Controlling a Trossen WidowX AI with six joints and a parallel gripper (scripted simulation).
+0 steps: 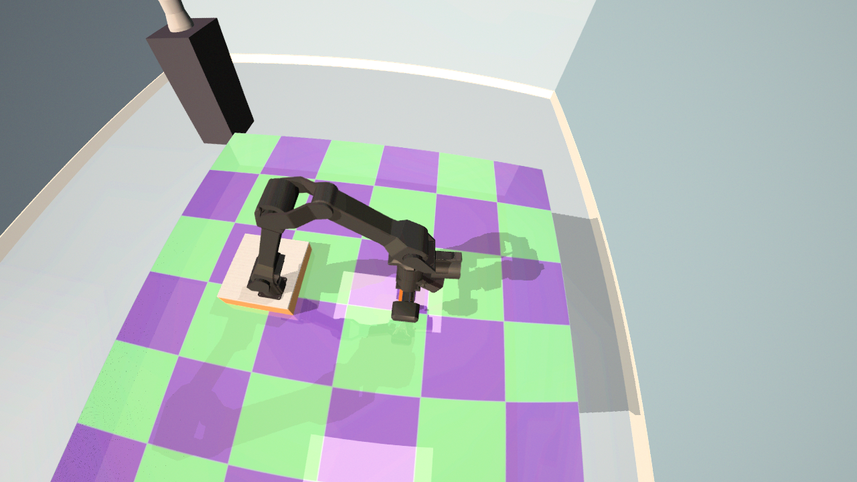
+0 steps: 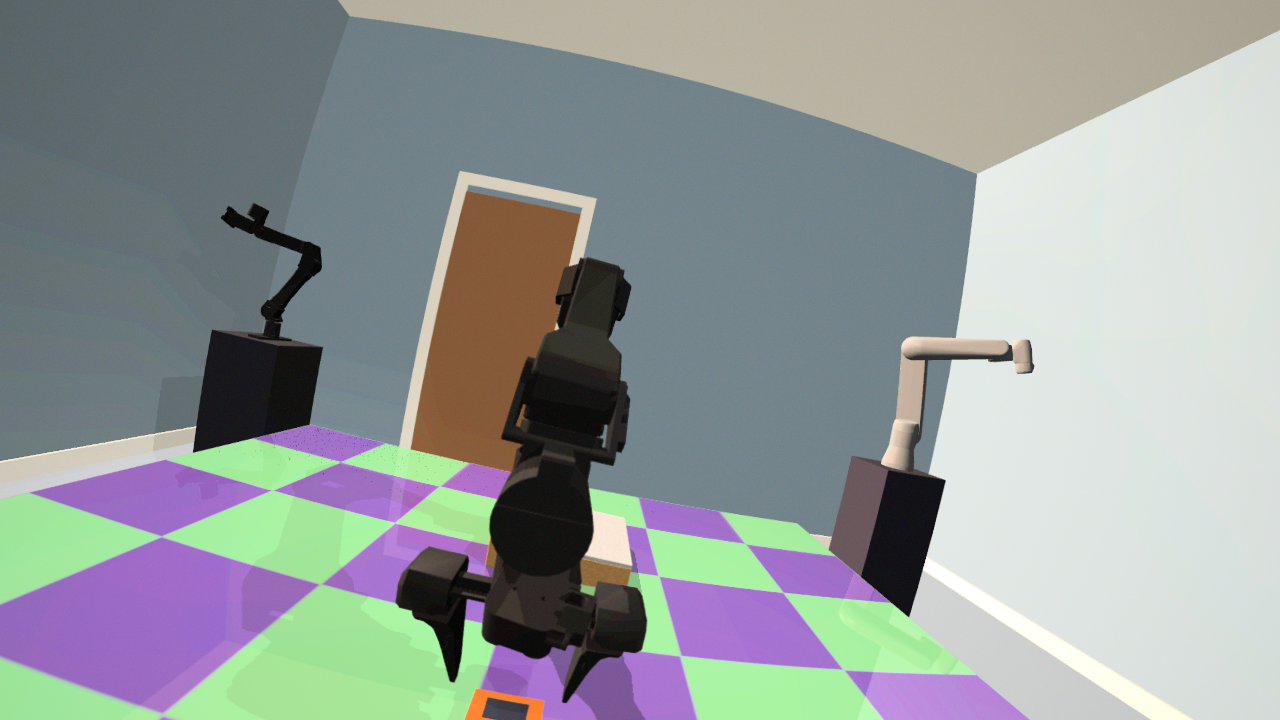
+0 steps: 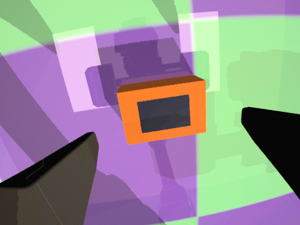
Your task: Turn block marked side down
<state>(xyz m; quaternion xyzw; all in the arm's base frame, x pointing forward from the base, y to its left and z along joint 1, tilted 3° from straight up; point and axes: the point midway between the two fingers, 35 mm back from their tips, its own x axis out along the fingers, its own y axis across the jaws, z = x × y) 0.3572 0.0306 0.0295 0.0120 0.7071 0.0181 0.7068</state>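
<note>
The block is 3 cm below my gripper tip.
</note>
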